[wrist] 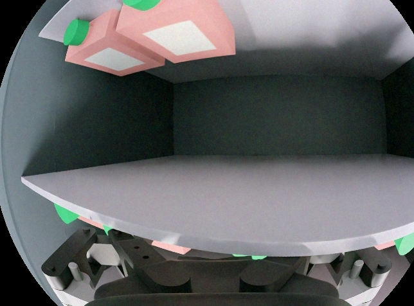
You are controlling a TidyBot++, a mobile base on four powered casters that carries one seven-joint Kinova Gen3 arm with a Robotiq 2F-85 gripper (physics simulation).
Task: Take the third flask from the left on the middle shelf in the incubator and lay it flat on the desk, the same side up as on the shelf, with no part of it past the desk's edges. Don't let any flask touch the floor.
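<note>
The view looks inverted. The pale board of the middle shelf [200, 205] crosses the view and hides most of the flasks in its row. Along its near edge show a green cap [65, 213] at the left, a sliver of a pink flask [171, 247], small green bits [256, 257] near the middle, and a green cap [406, 244] at the right. Which of these parts belong to the third flask I cannot tell. My gripper [214, 226] is open, its linkages spread wide at the board's edge. The board hides the fingertips and whatever lies between them. The desk does not show.
Two pink flasks [111, 59] [180, 35] with white labels and green caps are on another shelf [300, 30] at the top of the view. The incubator's dark back wall [280, 115] and side walls enclose the space between the shelves. The middle shelf's edge runs close along the gripper.
</note>
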